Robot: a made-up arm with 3 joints.
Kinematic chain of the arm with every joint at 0, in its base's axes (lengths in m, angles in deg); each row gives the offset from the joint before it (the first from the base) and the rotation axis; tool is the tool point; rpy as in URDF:
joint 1: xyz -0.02 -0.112 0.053 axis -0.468 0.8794 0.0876
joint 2: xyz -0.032 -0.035 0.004 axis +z
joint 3: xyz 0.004 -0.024 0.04 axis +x
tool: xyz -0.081 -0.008 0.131 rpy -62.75 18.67 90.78
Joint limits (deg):
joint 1: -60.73..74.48
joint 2: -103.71..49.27
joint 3: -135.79..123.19
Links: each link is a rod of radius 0.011 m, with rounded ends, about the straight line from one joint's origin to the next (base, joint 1, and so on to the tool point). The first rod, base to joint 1, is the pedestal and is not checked.
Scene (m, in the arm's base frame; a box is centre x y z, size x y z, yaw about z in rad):
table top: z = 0
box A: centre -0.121 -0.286 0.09 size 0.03 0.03 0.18 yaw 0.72
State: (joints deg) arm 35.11 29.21 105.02
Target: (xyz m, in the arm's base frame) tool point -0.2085 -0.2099 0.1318
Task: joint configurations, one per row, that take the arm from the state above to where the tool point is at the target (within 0.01 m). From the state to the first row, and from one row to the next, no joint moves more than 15 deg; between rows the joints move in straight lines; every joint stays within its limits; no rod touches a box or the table.
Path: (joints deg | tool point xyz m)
1: 41.44 19.35 92.47 | -0.0124 -0.2942 0.1674
2: 47.77 9.48 79.93 | -0.0038 -0.2694 0.2119
3: 54.09 -0.38 67.38 | 0.0100 -0.2307 0.2479
4: 60.42 -10.24 54.84 | 0.0283 -0.1813 0.2698
5: 66.75 -20.11 42.29 | 0.0491 -0.1260 0.2736
6: 53.57 -24.32 48.34 | -0.0108 -0.1543 0.2808
7: 40.39 -28.54 54.40 | -0.0718 -0.1793 0.2684
8: 27.21 -32.76 60.45 | -0.1285 -0.1983 0.2372
9: 14.03 -36.98 66.50 | -0.1755 -0.2090 0.1901
10: 0.85 -41.19 72.55 | -0.2085 -0.2099 0.1318

